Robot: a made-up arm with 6 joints.
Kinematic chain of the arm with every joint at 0, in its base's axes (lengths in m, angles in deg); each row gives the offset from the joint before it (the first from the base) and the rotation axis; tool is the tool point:
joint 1: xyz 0 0 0.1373 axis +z
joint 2: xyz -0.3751 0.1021 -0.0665 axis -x
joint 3: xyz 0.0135 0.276 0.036 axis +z
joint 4: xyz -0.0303 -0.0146 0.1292 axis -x
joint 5: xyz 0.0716 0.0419 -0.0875 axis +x
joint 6: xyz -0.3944 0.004 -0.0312 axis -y
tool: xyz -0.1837 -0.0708 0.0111
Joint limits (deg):
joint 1: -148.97..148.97
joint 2: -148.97..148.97
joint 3: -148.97..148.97
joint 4: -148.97..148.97
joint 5: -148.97..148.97
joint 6: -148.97..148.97
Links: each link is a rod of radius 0.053 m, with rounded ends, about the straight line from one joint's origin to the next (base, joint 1, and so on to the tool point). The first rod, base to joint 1, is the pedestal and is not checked.
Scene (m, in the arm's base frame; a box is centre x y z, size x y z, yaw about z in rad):
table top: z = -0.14
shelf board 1: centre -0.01 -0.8 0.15 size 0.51 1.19 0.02 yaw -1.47
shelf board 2: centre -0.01 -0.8 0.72 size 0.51 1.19 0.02 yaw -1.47
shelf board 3: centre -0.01 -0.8 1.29 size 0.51 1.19 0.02 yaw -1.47
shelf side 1: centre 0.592 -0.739 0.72 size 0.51 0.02 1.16 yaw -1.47
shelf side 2: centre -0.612 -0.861 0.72 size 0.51 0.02 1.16 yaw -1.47
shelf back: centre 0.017 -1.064 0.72 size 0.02 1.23 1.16 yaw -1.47
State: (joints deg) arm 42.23 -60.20 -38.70 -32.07 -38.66 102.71
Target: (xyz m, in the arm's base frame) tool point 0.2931 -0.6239 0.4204
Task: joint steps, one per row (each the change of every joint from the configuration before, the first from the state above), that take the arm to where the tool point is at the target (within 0.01 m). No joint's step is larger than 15 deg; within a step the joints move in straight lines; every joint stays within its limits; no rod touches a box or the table.
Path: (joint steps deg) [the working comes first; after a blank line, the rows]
Joints at the target: 119.19 -100.97 -37.72 -17.99 -60.55 108.53
Straight joint move there: clear.

1: 12.83 -6.80 0.16 2.35 -3.65 0.97
2: 12.82 -6.79 0.17 2.34 -3.65 0.97
3: 12.83 -6.80 0.16 2.35 -3.64 0.97
4: 12.82 -6.79 0.16 2.35 -3.65 0.97
5: 12.83 -6.80 0.16 2.34 -3.65 0.97
6: 12.83 -6.79 0.17 2.35 -3.65 0.97

